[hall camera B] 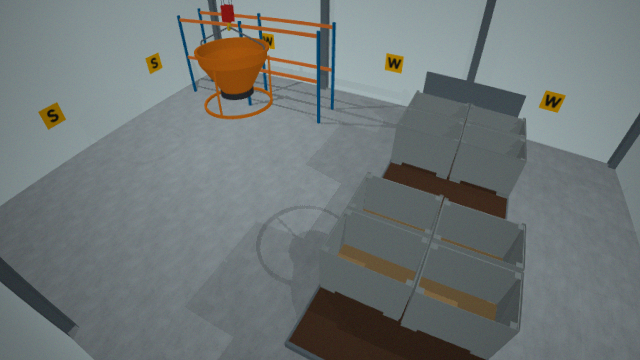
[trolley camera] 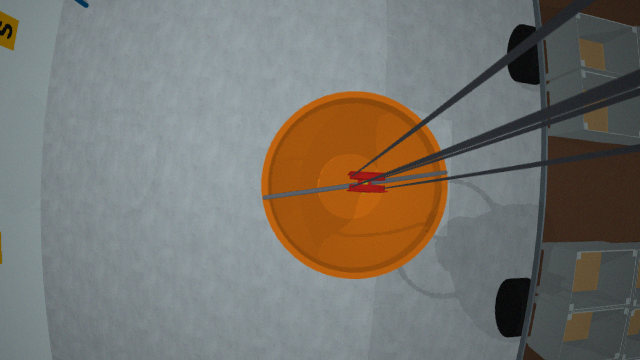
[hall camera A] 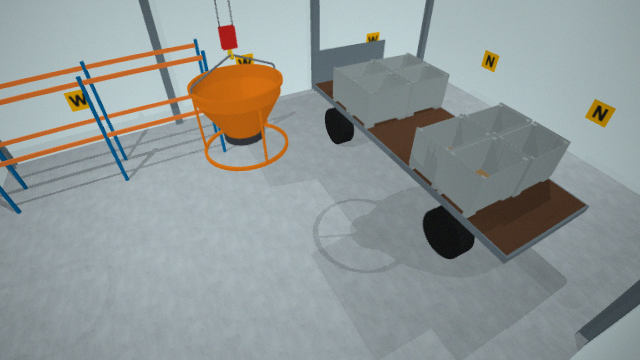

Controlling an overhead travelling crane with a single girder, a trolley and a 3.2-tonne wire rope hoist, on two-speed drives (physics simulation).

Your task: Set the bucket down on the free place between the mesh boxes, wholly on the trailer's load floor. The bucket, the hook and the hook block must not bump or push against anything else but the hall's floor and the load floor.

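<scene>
The orange bucket (hall camera A: 240,107) (hall camera B: 232,67) (trolley camera: 340,215) hangs upright by its grey bail, high above the hall floor, its shadow well apart from it. My hook (hall camera A: 230,54) (hall camera B: 229,27) holds the bail, under the red hook block (hall camera A: 227,37) (hall camera B: 227,13) (trolley camera: 367,189); in the trolley view the block mostly hides the hook. The brown load floor (hall camera A: 400,137) (hall camera B: 445,189) (trolley camera: 590,195) shows between two groups of grey mesh boxes (hall camera A: 390,90) (hall camera B: 460,135) (trolley camera: 555,285). In the trolley view the bucket is left of the trailer, beside this gap and apart from the trailer's edge.
A blue and orange rack (hall camera A: 102,127) (hall camera B: 318,77) stands behind the bucket in both hall views. The trailer has a grey headboard (hall camera A: 350,60) (hall camera B: 475,92) at its far end and black wheels (hall camera A: 448,232) (trolley camera: 514,307) along its side facing the bucket.
</scene>
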